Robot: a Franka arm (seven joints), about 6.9 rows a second.
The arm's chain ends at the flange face. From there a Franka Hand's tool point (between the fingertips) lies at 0.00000 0.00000 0.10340 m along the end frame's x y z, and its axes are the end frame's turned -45 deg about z.
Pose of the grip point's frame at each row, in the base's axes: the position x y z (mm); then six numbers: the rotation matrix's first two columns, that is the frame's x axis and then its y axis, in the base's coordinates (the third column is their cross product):
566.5 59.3 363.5 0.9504 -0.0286 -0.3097 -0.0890 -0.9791 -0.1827
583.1 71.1 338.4 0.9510 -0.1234 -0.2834 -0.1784 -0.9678 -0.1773
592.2 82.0 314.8 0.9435 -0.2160 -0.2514 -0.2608 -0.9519 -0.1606
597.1 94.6 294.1 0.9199 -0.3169 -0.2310 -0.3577 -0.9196 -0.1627
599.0 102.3 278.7 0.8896 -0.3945 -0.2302 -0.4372 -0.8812 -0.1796
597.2 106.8 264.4 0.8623 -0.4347 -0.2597 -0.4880 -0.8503 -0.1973
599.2 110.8 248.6 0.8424 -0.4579 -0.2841 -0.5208 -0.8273 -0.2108
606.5 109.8 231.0 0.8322 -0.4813 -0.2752 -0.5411 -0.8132 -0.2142
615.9 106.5 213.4 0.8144 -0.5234 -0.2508 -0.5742 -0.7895 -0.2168
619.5 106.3 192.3 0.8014 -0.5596 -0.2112 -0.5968 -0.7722 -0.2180
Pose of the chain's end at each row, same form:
597.3 38.5 460.0 0.6091 -0.7126 -0.3482 -0.7350 -0.6721 0.0898
609.2 48.4 435.8 0.5463 -0.7716 -0.3258 -0.7986 -0.5971 0.0750
613.4 59.6 413.5 0.4827 -0.8258 -0.2913 -0.8516 -0.5204 0.0642
613.7 70.6 393.3 0.3975 -0.8743 -0.2784 -0.9034 -0.4262 0.0483
612.6 75.4 377.6 0.3199 -0.9021 -0.2898 -0.9382 -0.3441 0.0358
611.2 76.1 362.1 0.2647 -0.9086 -0.3231 -0.9548 -0.2939 0.0441
613.5 77.1 345.3 0.2274 -0.9088 -0.3499 -0.9639 -0.2612 0.0518
619.0 76.0 327.9 0.2058 -0.9153 -0.3461 -0.9711 -0.2347 0.0431
624.6 73.4 311.0 0.1698 -0.9284 -0.3306 -0.9819 -0.1882 0.0240
623.7 75.2 290.8 0.1447 -0.9417 -0.3035 -0.9887 -0.1503 -0.0048

